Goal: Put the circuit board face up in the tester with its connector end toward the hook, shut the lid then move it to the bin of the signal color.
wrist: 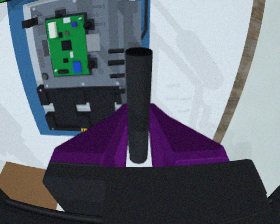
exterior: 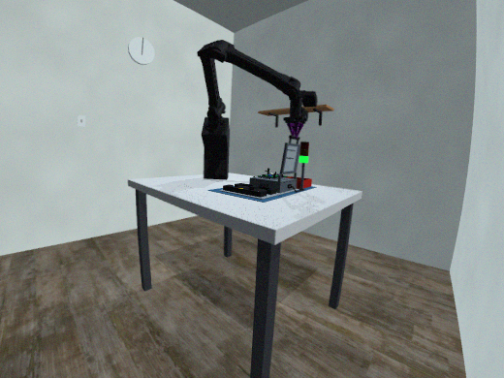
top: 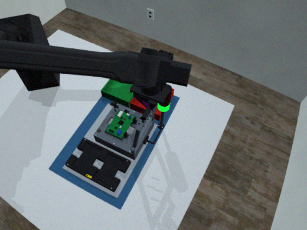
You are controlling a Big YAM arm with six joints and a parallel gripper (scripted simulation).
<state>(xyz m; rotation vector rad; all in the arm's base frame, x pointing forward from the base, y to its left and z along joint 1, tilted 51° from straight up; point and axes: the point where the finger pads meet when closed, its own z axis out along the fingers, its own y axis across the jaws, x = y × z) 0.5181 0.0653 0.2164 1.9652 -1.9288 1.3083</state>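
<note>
Now: hand 200 mm above the green circuit board, 120 mm past it and 30 mm to the right of it. Also, from my hand: black latch hook 190 mm below, 170 mm behind, 90 mm to the left; then red bin 260 mm below, 210 mm to the left, 40 mm behind; then tester lid 90 mm below, 10 mm behind.
</note>
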